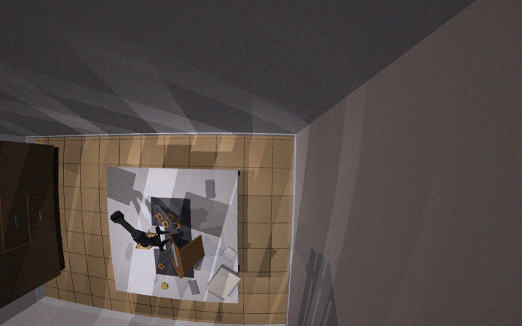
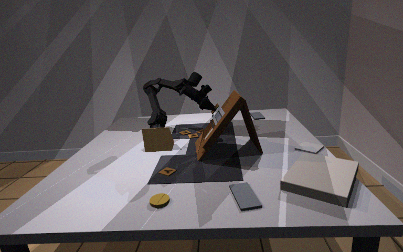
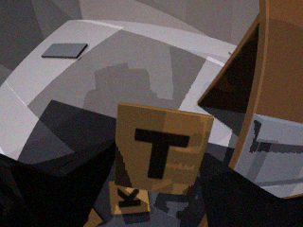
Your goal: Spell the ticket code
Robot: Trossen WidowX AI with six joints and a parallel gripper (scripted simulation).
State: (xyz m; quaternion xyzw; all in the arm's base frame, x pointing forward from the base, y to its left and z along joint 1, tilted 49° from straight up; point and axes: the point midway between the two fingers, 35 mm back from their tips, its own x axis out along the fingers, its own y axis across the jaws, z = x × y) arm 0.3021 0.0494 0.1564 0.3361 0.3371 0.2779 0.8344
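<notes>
My gripper tip is 21 cm to the left of the white ticket and 8 cm above it. The rest, counted from my gripper tip: letter tile: right at my gripper tip; then pale slab: 47 cm ahead, 17 cm to the right, 16 cm below; then dark mat: 11 cm behind, 13 cm to the right, 17 cm below.
</notes>
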